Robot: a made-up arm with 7 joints.
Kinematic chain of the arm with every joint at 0, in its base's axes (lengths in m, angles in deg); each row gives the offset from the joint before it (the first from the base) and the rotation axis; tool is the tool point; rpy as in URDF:
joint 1: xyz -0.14 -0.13 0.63 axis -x
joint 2: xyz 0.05 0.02 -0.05 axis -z
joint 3: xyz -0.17 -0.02 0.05 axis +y
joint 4: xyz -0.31 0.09 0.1 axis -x
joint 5: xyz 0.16 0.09 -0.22 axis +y
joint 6: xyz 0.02 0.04 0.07 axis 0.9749 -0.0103 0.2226
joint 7: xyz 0 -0.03 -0.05 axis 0.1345 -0.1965 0.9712
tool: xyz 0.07 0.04 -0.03 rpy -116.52 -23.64 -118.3
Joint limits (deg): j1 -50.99..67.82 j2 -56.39..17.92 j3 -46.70..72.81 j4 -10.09..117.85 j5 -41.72..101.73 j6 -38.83..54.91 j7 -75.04..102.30
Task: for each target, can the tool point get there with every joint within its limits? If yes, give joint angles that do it. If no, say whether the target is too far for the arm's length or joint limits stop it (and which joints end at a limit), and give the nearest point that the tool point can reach.
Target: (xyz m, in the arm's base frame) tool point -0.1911 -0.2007 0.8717
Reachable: yes | joints 45.93 -7.07 59.75 105.39 38.32 -14.47 -22.08
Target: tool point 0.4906 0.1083 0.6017
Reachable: no: joint limits stop it (at a limit: joint 1, joint 2, joint 3, joint 4, joint 5, joint 6) | nearest point 0.0806 0.0141 0.7780 | short by 0.456 m
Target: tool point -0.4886 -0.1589 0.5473
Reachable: yes | joints -27.90 -30.13 48.63 17.57 38.29 -13.65 23.72
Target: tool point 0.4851 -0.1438 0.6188
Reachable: no: joint limits stop it (at a limit: joint 1, joint 2, joint 3, joint 4, joint 6) | nearest point 0.0809 -0.3161 0.6504 | short by 0.440 m
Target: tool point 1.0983 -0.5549 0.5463
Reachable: no: too far | nearest point 0.0915 -0.3987 0.5813 | short by 1.019 m
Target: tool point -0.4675 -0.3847 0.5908
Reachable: yes | joints 21.52 -40.94 28.90 25.47 82.49 36.65 -53.81
